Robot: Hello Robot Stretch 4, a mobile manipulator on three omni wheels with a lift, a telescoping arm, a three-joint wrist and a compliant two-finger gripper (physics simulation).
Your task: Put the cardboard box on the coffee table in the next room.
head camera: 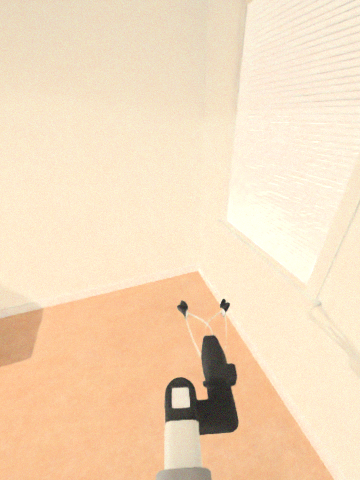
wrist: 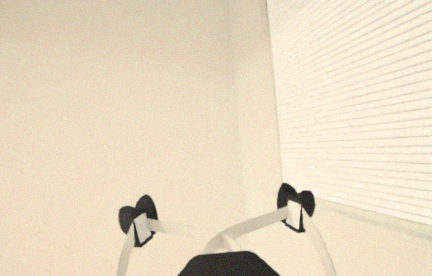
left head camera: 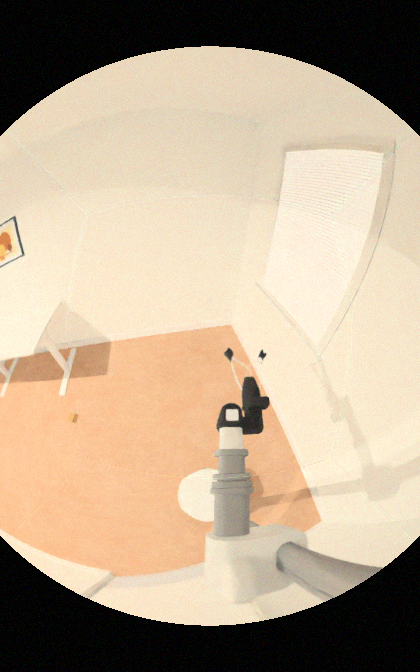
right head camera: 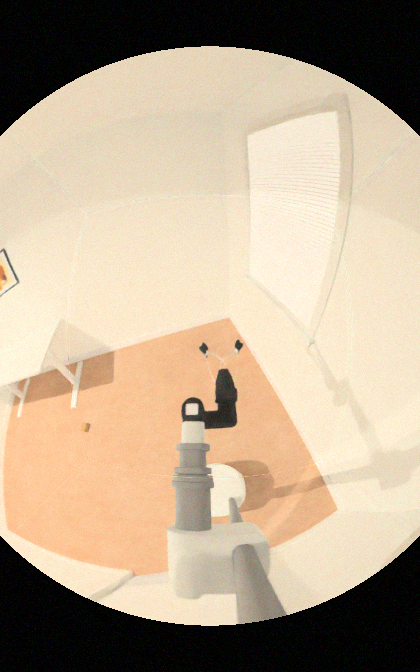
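A small brown box [left head camera: 73, 417] [right head camera: 85, 427] lies on the orange floor, left of my arm in the left and right head views. It looks like the cardboard box, but it is too small there to make out details. My gripper [head camera: 204, 307] [left head camera: 245, 355] [right head camera: 221, 347] [wrist: 216, 204] is open with its fingertips wide apart and nothing between them. It is held out in front, near the room corner below the window, well away from the box. I cannot identify a coffee table in these views.
A white table with slanted legs [left head camera: 68, 372] [right head camera: 77, 385] stands at the left by the wall, with a framed picture [left head camera: 6, 243] on the left wall. A window with blinds [head camera: 300, 125] [left head camera: 320, 225] [right head camera: 295, 215] [wrist: 360, 100] is in the right wall, which runs close beside my gripper.
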